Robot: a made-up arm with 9 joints. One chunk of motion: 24 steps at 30 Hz.
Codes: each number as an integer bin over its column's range. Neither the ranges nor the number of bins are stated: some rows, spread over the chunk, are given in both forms.
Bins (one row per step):
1: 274 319 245 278 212 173 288 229 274
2: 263 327 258 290 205 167 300 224 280
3: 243 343 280 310 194 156 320 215 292
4: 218 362 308 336 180 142 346 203 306
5: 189 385 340 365 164 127 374 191 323
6: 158 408 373 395 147 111 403 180 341
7: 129 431 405 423 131 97 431 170 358
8: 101 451 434 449 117 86 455 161 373
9: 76 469 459 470 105 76 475 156 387
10: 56 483 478 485 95 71 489 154 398
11: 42 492 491 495 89 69 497 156 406
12: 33 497 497 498 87 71 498 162 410
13: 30 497 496 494 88 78 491 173 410
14: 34 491 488 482 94 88 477 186 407
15: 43 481 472 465 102 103 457 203 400
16: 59 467 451 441 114 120 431 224 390
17: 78 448 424 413 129 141 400 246 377
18: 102 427 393 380 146 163 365 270 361
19: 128 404 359 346 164 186 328 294 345
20: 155 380 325 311 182 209 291 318 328
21: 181 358 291 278 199 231 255 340 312
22: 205 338 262 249 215 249 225 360 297
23: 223 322 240 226 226 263 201 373 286
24: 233 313 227 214 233 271 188 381 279
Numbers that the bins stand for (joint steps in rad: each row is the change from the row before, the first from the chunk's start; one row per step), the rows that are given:
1: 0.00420 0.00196 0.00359 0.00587 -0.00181 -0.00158 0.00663 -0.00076 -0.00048
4: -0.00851 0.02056 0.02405 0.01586 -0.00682 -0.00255 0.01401 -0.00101 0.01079
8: -0.03507 0.05905 0.06499 0.03532 -0.01668 -0.00431 0.02788 -0.00142 0.03439
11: -0.04847 0.07678 0.08350 0.04324 -0.02107 -0.00484 0.03322 -0.00147 0.04601
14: -0.05028 0.07635 0.08253 0.04101 -0.02028 -0.00424 0.03068 -0.00118 0.04637
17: -0.04029 0.05775 0.06174 0.02912 -0.01480 -0.00259 0.02088 -0.00059 0.03580
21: -0.01691 0.01883 0.01853 0.00587 -0.00385 0.00023 0.00244 0.00033 0.01290
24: -0.00511 -0.00063 -0.00226 -0.00515 0.00148 0.00149 -0.00609 0.00073 0.00128
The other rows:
2: 0.00170 0.00542 0.00781 0.00794 -0.00291 -0.00177 0.00816 -0.00081 0.00163
3: -0.00284 0.01234 0.01496 0.01139 -0.00463 -0.00212 0.01070 -0.00090 0.00586
5: -0.01510 0.03051 0.03445 0.02086 -0.00932 -0.00302 0.01757 -0.00113 0.01678
6: -0.02213 0.04045 0.04517 0.02602 -0.01199 -0.00352 0.02126 -0.00124 0.02312
7: -0.02872 0.05040 0.05557 0.03085 -0.01449 -0.00396 0.02482 -0.00134 0.02911
9: -0.04075 0.06684 0.07311 0.03894 -0.01856 -0.00462 0.03042 -0.00147 0.03932
10: -0.04529 0.07289 0.07928 0.04152 -0.02013 -0.00478 0.03220 -0.00149 0.04320
12: -0.05051 0.07895 0.08545 0.04376 -0.02138 -0.00478 0.03335 -0.00141 0.04742
13: -0.05119 0.07895 0.08513 0.04307 -0.02122 -0.00456 0.03246 -0.00131 0.04742
15: -0.04824 0.07203 0.07733 0.03808 -0.01903 -0.00377 0.02813 -0.00101 0.04390
16: -0.04461 0.06597 0.07051 0.03395 -0.01715 -0.00324 0.02482 -0.00081 0.04038
18: -0.03485 0.04867 0.05167 0.02344 -0.01214 -0.00190 0.01643 -0.00036 0.03016
19: -0.02894 0.03872 0.04062 0.01759 -0.00932 -0.00118 0.01172 -0.00012 0.02453
20: -0.02281 0.02834 0.02958 0.01156 -0.00651 -0.00046 0.00702 0.00011 0.01854
22: -0.01146 0.01018 0.00911 0.00088 -0.00134 0.00080 -0.00138 0.00052 0.00762
23: -0.00738 0.00326 0.00196 -0.00308 0.00038 0.00123 -0.00443 0.00065 0.00374

